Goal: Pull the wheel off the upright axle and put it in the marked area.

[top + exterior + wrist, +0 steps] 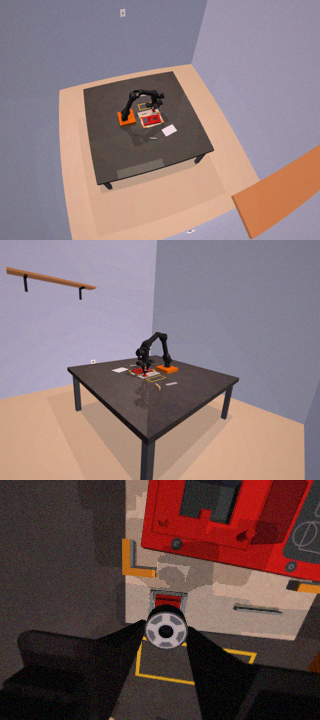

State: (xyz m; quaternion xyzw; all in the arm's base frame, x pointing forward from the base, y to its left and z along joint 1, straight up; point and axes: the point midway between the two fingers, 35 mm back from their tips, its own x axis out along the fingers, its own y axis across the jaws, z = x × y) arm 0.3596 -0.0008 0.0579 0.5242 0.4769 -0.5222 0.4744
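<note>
My gripper tip is 20 mm above the upright axle. Round my gripper tip: grey wheel right at my gripper tip; grey strip 280 mm to the left, 50 mm below, 40 mm behind; white sheet 310 mm to the right, 60 mm ahead, 50 mm below.
</note>
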